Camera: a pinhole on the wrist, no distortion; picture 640 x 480 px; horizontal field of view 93.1 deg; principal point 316.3 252.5 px. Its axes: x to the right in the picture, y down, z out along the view. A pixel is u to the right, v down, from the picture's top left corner.
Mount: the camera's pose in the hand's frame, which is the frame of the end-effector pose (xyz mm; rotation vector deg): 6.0 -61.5 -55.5 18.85 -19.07 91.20
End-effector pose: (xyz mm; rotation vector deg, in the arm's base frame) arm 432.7 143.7 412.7 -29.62 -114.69 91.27
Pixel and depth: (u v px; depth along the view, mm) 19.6 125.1 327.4
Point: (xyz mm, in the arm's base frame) 248.5 37.9 887.2
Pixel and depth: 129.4 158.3 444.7
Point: 171.8 -60.9 871.2
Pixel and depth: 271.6 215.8 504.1
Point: 152.7 -179.4 684.1
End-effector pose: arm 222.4 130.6 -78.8 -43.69 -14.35 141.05
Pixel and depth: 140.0 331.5 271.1
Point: 330.6 363.9 155.2
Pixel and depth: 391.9 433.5 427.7
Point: 248.7 111.1 395.8
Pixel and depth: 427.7 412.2 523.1
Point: 178.5 64.3 494.4
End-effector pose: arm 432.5 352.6 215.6 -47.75 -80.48 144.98
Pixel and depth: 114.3 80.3 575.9
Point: -125.0 597.8 720.2
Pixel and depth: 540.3 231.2 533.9
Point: 109.6 -124.5 381.9
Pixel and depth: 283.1 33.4 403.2
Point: -14.5 382.2 424.0
